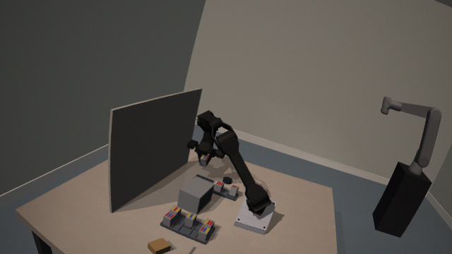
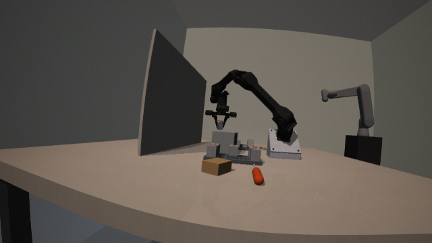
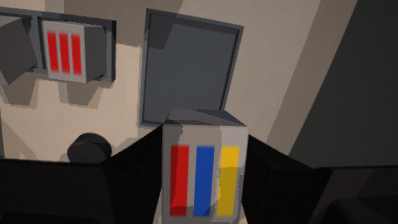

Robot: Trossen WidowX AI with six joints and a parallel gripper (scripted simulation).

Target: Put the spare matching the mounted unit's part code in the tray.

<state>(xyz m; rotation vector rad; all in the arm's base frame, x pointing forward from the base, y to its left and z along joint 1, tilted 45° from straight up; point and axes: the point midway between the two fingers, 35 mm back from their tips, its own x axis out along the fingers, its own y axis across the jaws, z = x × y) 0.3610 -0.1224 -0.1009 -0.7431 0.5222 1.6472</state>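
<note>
Right now the dark grey tray is 110 mm below my gripper tip and 10 mm behind it. Round my gripper tip: grey spare block: 30 mm above; then mounted unit: 200 mm to the left, 80 mm behind, 60 mm below; then rack: 150 mm behind, 110 mm below, 10 mm to the left.
</note>
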